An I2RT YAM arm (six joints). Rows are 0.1 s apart.
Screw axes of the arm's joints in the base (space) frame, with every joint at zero. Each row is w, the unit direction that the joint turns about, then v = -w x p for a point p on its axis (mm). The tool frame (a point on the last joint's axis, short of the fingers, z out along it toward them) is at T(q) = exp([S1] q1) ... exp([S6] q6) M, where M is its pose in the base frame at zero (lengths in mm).
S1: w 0 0 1 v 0 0 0
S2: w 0 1 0 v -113.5 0 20
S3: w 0 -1 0 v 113.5 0 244
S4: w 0 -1 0 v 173.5 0 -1
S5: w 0 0 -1 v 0 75 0
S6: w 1 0 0 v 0 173.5 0
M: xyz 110.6 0 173.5 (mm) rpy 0 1.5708 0 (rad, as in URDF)
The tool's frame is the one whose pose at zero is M.
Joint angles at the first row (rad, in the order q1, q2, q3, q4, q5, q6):
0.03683 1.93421 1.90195 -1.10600 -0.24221 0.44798
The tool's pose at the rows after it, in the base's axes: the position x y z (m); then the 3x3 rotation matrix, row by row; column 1 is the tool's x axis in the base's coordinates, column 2 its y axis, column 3 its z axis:
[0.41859, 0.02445, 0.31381], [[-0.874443, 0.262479, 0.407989], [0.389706, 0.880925, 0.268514], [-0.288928, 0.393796, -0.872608]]
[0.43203, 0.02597, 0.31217], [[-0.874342, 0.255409, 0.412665], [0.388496, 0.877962, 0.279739], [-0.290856, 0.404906, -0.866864]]
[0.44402, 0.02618, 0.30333], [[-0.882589, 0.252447, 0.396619], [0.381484, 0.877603, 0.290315], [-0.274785, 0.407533, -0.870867]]
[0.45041, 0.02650, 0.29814], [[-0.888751, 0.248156, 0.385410], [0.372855, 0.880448, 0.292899], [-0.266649, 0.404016, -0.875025]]
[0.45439, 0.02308, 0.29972], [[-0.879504, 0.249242, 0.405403], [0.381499, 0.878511, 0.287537], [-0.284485, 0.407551, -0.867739]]
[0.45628, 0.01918, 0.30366], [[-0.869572, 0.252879, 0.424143], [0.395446, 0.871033, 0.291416], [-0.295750, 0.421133, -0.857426]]
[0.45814, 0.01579, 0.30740], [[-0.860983, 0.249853, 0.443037], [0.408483, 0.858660, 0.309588], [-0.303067, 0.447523, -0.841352]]
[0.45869, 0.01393, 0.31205], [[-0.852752, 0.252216, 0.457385], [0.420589, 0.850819, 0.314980], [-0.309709, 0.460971, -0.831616]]
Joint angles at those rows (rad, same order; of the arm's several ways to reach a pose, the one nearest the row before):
0.03684 1.98640 1.97253 -1.11058 -0.25610 0.45099
0.03835 2.04464 2.04921 -1.12131 -0.26687 0.45249
0.03684 2.10295 2.10449 -1.13511 -0.27912 0.44492
0.03679 2.13680 2.13835 -1.14744 -0.28226 0.43564
0.02918 2.14754 2.15823 -1.13667 -0.27920 0.43719
0.01996 2.15066 2.17518 -1.13059 -0.28681 0.44482
0.01078 2.15216 2.18739 -1.11827 -0.30972 0.45405
0.00614 2.15218 2.20275 -1.11674 -0.31747 0.46477

